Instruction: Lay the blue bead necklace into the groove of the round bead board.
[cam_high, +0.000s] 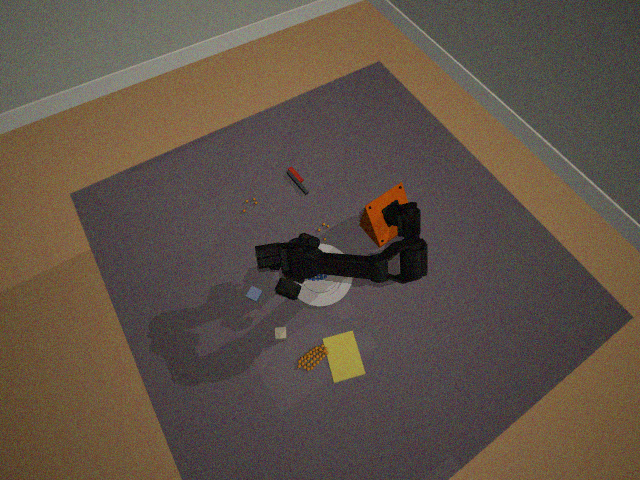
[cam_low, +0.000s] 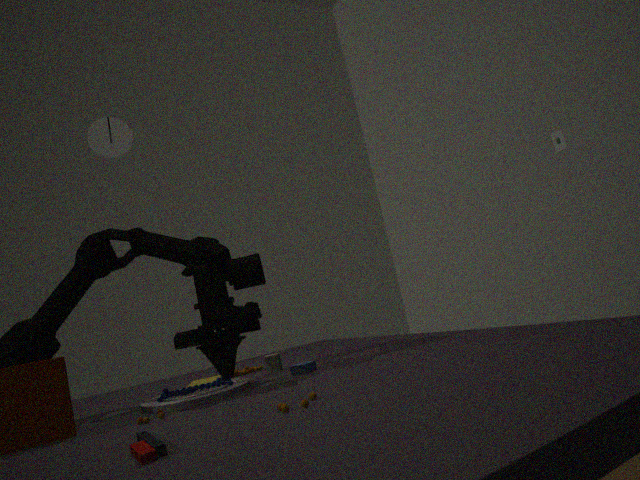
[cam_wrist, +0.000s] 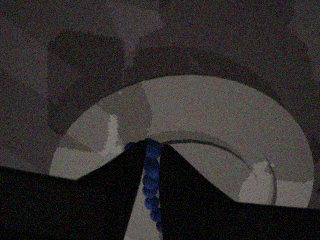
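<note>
The round white bead board is 5 cm behind my gripper tip, 3 cm to the left of it and 1 cm below it. From my gripper tip the other things lie so: cream cube: 14 cm ahead, 11 cm to the left, 1 cm below; yellow sheet: 4 cm ahead, 26 cm to the left, 2 cm below; light blue cube: 14 cm ahead, 4 cm to the right, 1 cm below.
</note>
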